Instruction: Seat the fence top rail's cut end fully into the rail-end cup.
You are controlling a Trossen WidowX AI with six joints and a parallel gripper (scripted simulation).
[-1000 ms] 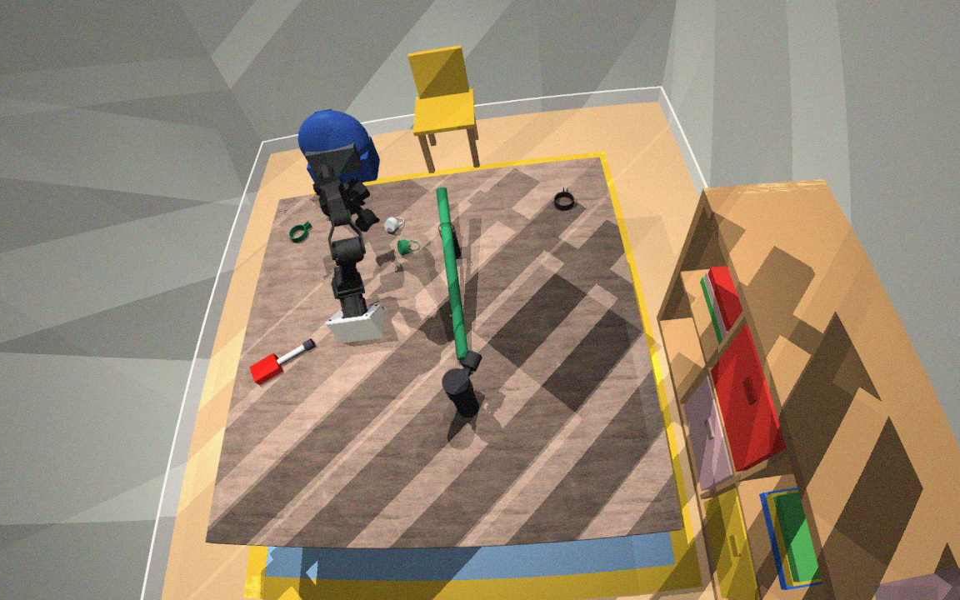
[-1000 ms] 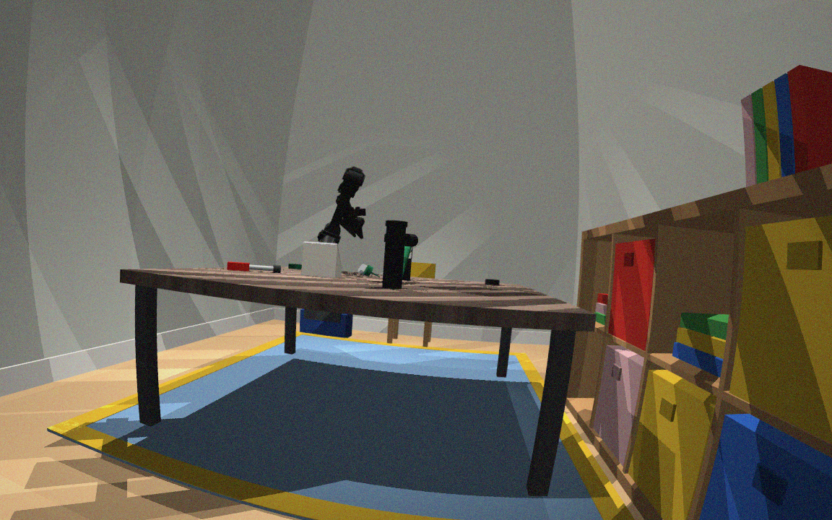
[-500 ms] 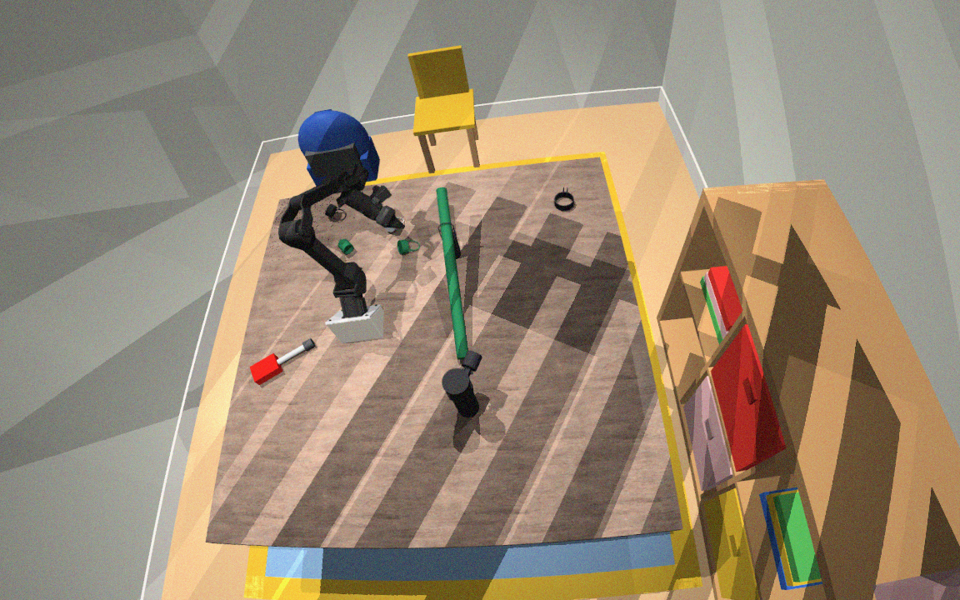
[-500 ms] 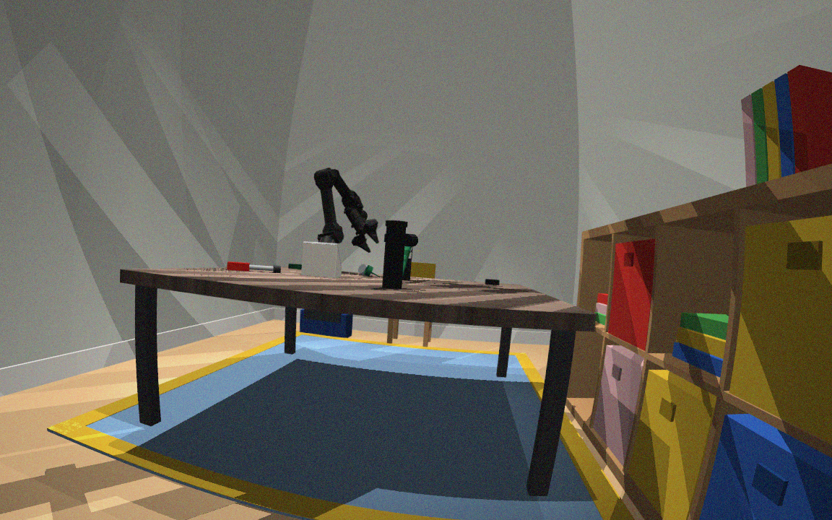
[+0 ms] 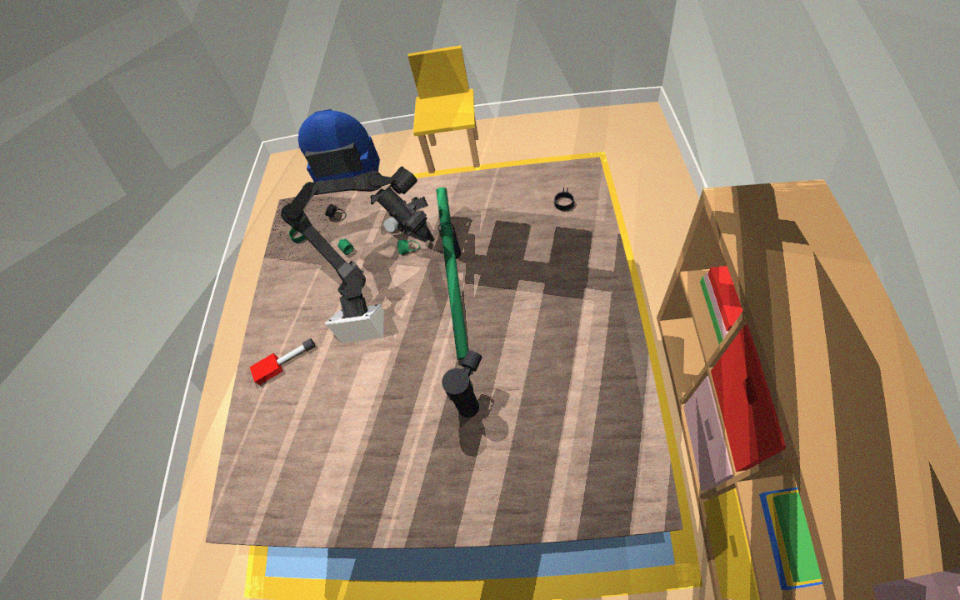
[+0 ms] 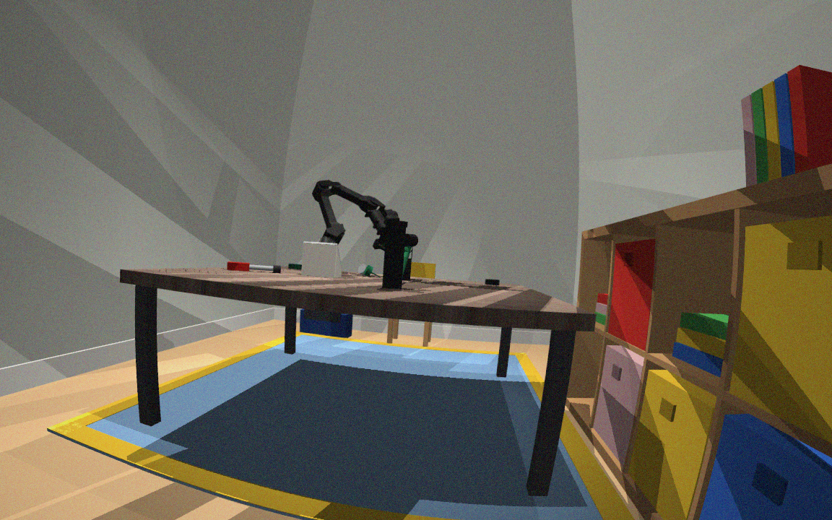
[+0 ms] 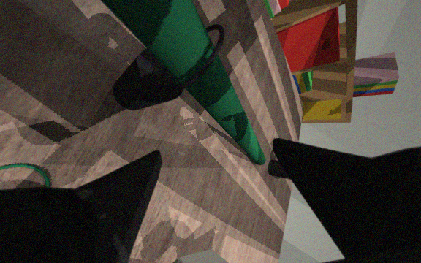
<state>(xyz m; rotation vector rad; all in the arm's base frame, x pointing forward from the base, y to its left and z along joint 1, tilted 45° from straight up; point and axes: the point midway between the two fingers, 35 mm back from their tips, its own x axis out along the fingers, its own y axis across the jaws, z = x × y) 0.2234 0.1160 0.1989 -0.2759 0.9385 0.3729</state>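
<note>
The dark rail-end cup lies 430 mm to the right of my gripper tip, 110 mm ahead of it and 10 mm above it. From my gripper tip the other things lie so: red-handled tool (500 mm behind, 290 mm to the right, 130 mm below); then white cap (220 mm to the left, 160 mm behind, 130 mm below).
</note>
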